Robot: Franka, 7 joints.
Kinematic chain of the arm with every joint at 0, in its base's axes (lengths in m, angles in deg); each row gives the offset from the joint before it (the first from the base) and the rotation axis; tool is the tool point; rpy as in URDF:
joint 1: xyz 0 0 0.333 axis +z
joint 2: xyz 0 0 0 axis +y
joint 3: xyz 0 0 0.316 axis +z
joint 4: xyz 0.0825 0 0 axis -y
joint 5: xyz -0.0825 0 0.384 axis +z
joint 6: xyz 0 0 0 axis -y
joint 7: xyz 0.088 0 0 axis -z
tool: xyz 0 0 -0.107 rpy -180 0 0
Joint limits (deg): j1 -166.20..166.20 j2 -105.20..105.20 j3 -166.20..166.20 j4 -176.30..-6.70 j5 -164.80..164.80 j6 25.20..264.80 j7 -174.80..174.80
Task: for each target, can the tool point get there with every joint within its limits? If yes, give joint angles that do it. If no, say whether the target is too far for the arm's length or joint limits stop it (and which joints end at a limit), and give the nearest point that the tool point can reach.
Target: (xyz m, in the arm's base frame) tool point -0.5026 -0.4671 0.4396
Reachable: yes | joints 17.62 -66.73 -104.85 -33.03 -29.04 48.16 -120.84
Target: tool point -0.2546 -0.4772 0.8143
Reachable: yes | joints -89.55 0.38 -40.58 -83.09 -74.24 196.78 -70.01
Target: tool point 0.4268 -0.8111 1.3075
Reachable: no: too far | nearest point 0.2737 -0.5201 0.9579 | short by 0.480 m
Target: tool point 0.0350 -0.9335 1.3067
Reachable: no: too far | nearest point 0.0223 -0.5935 0.9521 | short by 0.491 m
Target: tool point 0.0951 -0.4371 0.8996
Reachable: yes | joints -127.99 21.94 61.10 -59.95 -59.98 236.33 -9.40
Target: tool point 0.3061 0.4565 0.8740
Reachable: yes | joints -61.95 -44.68 75.06 -79.03 38.75 188.79 -128.00
